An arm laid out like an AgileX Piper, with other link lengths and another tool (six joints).
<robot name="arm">
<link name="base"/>
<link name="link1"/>
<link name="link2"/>
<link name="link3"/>
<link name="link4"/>
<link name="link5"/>
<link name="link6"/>
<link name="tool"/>
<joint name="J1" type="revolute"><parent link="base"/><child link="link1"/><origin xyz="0.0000 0.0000 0.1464" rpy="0.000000 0.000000 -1.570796"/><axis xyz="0 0 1"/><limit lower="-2.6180" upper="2.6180"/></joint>
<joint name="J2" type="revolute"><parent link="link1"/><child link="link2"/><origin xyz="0.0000 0.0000 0.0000" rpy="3.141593 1.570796 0.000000"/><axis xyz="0 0 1"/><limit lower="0.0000" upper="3.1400"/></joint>
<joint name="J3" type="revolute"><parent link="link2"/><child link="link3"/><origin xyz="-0.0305 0.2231 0.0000" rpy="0.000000 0.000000 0.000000"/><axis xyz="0 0 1"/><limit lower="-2.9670" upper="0.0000"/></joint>
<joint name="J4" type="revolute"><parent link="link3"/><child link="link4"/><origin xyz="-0.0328 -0.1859 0.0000" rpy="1.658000 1.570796 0.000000"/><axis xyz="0 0 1"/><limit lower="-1.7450" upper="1.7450"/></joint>
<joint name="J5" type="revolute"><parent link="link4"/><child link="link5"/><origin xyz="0.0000 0.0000 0.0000" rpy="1.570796 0.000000 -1.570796"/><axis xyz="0 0 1"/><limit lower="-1.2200" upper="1.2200"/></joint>
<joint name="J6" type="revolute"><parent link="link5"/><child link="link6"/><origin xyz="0.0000 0.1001 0.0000" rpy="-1.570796 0.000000 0.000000"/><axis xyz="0 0 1"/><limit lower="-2.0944" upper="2.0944"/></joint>
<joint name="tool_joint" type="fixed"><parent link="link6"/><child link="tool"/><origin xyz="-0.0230 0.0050 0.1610" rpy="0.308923 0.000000 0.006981"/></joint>
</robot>
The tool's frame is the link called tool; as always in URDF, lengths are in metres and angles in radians.
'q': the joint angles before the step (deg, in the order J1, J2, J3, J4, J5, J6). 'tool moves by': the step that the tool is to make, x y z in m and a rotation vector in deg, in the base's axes. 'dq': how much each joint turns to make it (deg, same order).
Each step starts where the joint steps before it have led.
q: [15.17 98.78 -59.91 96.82 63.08 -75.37]
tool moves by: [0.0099 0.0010 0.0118 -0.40 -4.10 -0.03]
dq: [0.00 0.00 -3.72 -1.11 -0.78 -0.25]
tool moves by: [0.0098 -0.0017 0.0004 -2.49 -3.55 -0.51]
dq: [0.13 0.00 -2.87 -2.58 -2.16 -0.08]
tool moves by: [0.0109 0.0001 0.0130 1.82 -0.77 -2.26]
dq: [0.00 -0.36 -0.95 2.41 -1.33 -0.02]
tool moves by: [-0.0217 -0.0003 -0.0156 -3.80 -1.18 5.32]
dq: [0.00 0.00 0.01 -5.90 3.04 -0.01]
